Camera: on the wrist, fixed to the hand. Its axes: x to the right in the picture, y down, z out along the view.
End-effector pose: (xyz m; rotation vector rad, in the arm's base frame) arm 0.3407 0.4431 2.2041 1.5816 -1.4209 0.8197
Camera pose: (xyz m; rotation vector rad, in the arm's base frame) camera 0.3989 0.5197 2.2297 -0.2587 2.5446 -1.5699
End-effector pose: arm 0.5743 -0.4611 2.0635 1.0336 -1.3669 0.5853
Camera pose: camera 0.6618 -0.4143 2.0563 -0.1253 -2.2003 1.8484
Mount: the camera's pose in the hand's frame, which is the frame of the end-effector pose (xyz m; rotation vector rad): -0.0027 -0.0541 -0.0835 0.2237 -0.2083 1.6328
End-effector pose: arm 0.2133 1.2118 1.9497 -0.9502 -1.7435 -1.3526
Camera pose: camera 0.1755 1.1203 1.9390 -1.7455 -0.6365 0.0219
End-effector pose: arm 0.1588 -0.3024 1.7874 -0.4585 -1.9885 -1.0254
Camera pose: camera 0.1689 -0.4014 1.7852 -1.6633 -1.1516 0.2924
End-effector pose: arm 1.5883 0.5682 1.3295 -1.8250 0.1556 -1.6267
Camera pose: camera 1.4928 0.5774 1.3561 -0.9882 0.9925 -0.2535
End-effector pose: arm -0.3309 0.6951 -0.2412 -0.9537 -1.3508 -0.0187
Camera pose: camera -0.2925 0.6103 -0.2060 -1.6220 -0.3980 1.4466
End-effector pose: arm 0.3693 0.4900 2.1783 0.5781 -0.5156 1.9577
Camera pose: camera 0.4046 0.5592 2.1161 -0.3472 0.7506 -2.4030
